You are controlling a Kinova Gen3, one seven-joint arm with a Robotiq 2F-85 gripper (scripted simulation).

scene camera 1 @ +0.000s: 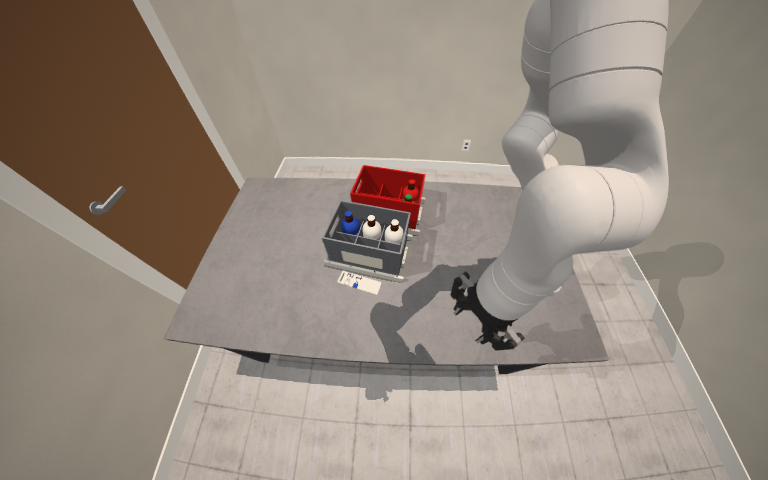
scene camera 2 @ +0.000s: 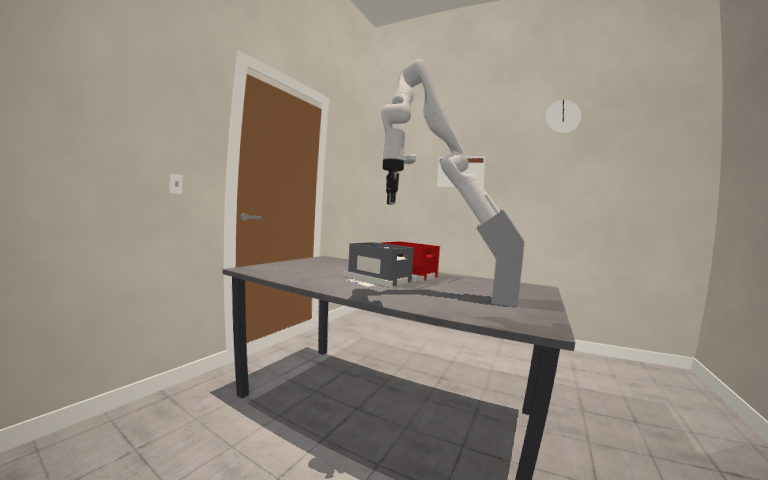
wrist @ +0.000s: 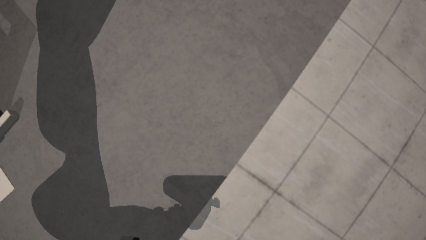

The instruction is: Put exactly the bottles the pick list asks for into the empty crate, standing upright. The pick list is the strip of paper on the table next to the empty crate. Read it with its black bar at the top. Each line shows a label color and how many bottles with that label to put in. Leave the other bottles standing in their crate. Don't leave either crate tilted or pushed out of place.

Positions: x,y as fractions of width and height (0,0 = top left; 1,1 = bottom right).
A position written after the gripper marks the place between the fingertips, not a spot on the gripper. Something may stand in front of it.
Observation:
In view: the gripper (scene camera 1: 0.61,0.68) and a grey crate (scene camera 1: 0.47,0.52).
The grey crate also shows in scene camera 2 (scene camera 2: 0.49,0.55).

